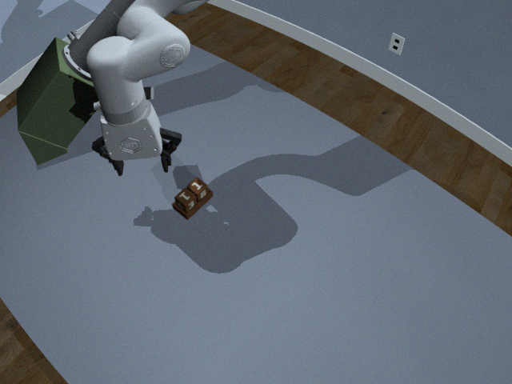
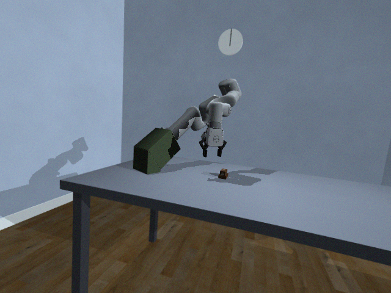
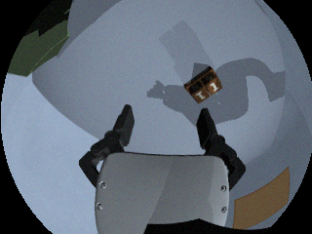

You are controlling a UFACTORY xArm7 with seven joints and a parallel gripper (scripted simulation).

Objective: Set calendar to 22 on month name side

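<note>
My hand is 60 mm short of the brown cube, 80 mm to the right of it and 100 mm above it. From my hand the other things lie so: brown tray 60 mm ahead, 60 mm to the left, 120 mm below.
</note>
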